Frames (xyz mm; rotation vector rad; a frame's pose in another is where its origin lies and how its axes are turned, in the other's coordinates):
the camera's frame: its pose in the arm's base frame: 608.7 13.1 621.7 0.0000 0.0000 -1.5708
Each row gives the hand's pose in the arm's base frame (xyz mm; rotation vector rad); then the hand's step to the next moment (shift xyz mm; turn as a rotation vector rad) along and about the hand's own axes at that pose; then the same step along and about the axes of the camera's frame.
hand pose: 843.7 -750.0 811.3 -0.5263 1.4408 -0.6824
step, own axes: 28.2 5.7 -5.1 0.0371 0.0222 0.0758
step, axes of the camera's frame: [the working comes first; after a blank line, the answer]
step, axes of the arm's base frame: -4.4 -15.4 -24.4 0.0778 -0.0160 -0.0362

15.4 -4.4 -24.4 0.0160 0.0778 -0.0362
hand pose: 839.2 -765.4 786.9 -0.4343 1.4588 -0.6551
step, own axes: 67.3 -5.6 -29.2 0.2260 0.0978 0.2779
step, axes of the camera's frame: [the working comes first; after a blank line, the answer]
step, axes of the arm's base frame: -30.5 -44.2 -50.3 0.2864 -0.1042 -0.2121

44.2 -30.5 -50.3 0.1042 0.2864 -0.2121
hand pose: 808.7 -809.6 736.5 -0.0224 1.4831 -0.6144
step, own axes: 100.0 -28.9 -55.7 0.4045 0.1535 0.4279
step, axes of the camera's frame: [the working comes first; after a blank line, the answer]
step, axes of the arm's base frame: -65.8 -44.5 -87.3 0.4401 -0.1804 -0.3795

44.5 -65.8 -87.3 0.1804 0.4401 -0.3795
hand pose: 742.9 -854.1 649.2 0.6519 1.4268 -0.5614
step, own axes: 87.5 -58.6 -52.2 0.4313 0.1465 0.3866
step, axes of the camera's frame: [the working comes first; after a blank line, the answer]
step, axes of the arm's base frame: -71.8 -1.9 -93.1 0.4079 -0.1554 -0.4079

1.9 -71.8 -93.1 0.1554 0.4079 -0.4079
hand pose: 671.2 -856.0 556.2 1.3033 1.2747 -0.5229
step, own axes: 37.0 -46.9 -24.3 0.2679 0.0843 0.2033
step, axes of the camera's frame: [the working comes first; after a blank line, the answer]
step, axes of the arm's base frame: -39.0 21.7 -46.5 0.2333 -0.0654 -0.2480

-21.7 -39.0 -46.5 0.0654 0.2333 -0.2480
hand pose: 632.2 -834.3 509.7 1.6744 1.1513 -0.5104
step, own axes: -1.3 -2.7 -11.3 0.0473 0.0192 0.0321
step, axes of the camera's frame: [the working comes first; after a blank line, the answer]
step, axes of the arm's base frame: -5.0 9.6 4.3 0.0442 -0.0084 -0.0401

-9.6 -5.0 4.3 0.0084 0.0442 -0.0401
